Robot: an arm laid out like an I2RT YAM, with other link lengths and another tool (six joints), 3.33 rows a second.
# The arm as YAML. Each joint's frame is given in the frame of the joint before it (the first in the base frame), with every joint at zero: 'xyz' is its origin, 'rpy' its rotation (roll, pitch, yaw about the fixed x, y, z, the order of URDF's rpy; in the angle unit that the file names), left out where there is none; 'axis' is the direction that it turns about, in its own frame. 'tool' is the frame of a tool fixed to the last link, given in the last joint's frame.
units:
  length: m
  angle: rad
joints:
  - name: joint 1
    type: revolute
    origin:
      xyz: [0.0, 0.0, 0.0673]
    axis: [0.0, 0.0, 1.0]
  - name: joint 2
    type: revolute
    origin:
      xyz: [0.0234, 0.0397, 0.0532]
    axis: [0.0, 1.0, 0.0]
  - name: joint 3
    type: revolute
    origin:
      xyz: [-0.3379, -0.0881, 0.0]
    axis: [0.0, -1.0, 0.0]
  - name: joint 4
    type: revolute
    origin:
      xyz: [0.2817, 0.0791, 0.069]
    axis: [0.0, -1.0, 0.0]
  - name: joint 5
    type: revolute
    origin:
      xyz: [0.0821, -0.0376, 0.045]
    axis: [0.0, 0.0, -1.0]
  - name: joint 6
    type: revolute
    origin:
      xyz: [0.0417, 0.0, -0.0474]
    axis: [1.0, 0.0, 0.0]
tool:
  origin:
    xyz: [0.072, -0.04, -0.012]
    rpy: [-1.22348, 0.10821, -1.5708]
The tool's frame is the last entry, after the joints.
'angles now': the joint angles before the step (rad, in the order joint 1, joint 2, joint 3, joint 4, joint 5, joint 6). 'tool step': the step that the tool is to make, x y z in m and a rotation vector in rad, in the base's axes. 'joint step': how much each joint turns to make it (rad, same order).
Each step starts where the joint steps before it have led.
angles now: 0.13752, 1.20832, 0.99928, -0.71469, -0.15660, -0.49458
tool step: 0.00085, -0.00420, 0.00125, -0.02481, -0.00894, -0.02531
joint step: 0.00001, -0.00001, -0.00037, 0.00646, 0.03586, 0.00458
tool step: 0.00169, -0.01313, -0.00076, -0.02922, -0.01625, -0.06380
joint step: -0.02289, 0.00002, -0.01145, 0.02520, 0.04960, 0.01335
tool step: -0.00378, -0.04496, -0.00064, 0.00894, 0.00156, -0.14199
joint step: -0.14231, 0.00001, -0.00075, -0.00001, -0.00727, 0.00532
